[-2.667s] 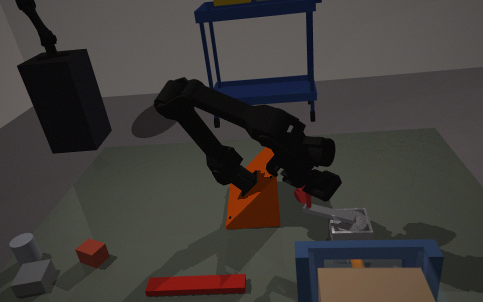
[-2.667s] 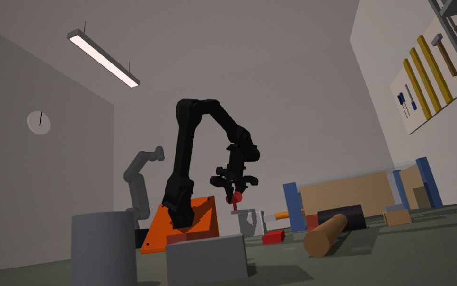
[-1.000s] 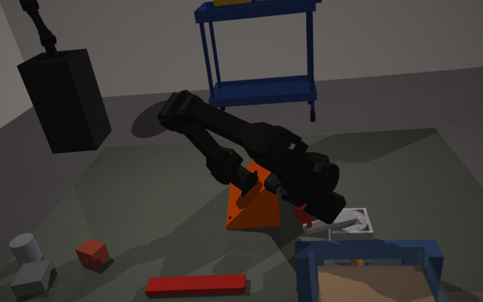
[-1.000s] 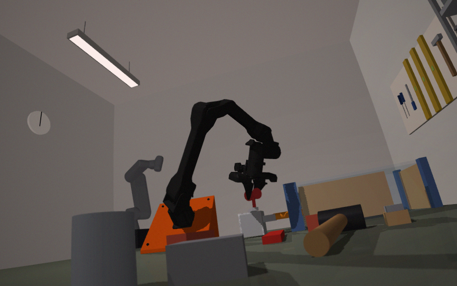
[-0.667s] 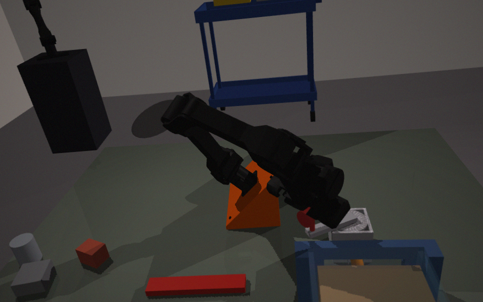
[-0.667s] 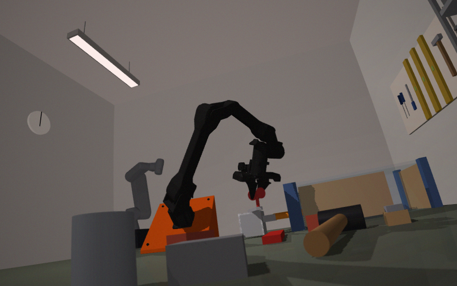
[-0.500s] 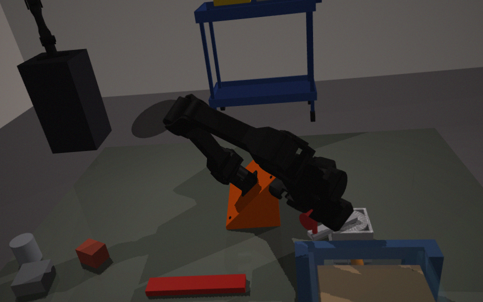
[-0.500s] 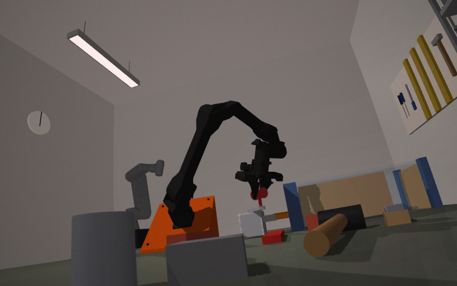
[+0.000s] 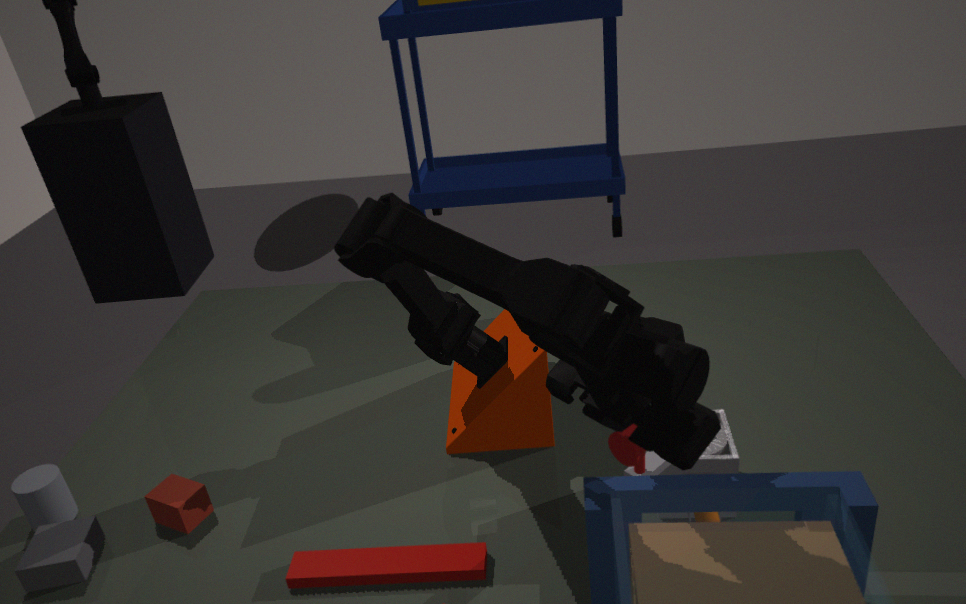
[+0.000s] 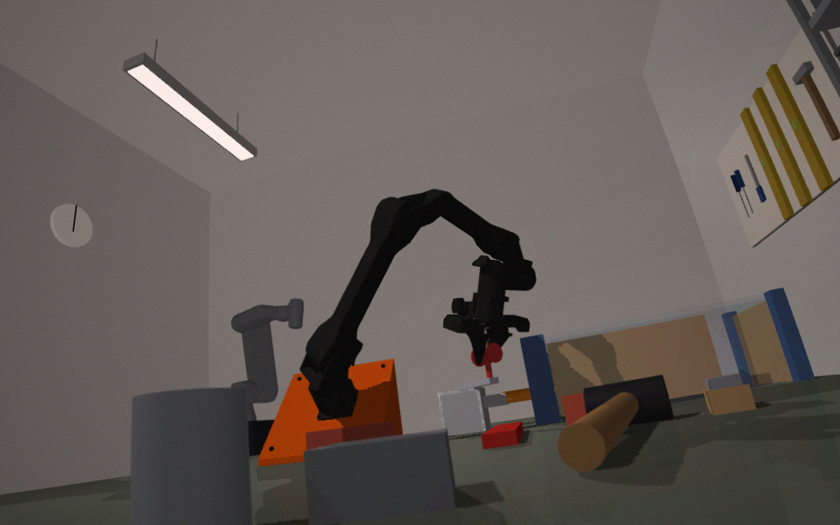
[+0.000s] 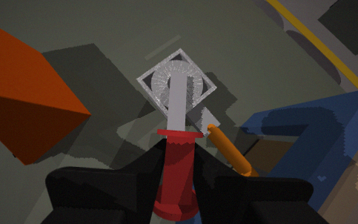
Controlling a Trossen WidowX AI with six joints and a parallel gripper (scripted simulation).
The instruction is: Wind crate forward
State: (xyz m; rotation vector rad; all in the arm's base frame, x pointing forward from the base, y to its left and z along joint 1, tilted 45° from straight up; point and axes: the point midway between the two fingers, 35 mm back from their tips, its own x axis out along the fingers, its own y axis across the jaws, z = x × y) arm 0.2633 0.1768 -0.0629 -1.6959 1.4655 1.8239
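The grey crank arm is 30 mm below my gripper tip, 20 mm to the left of it and 20 mm behind it. Round my gripper tip: frame: 100 mm ahead, 50 mm to the left, 30 mm below; then grey winch: 100 mm below, 80 mm behind, 50 mm to the left; then red knob: 10 mm to the right, 10 mm ahead.
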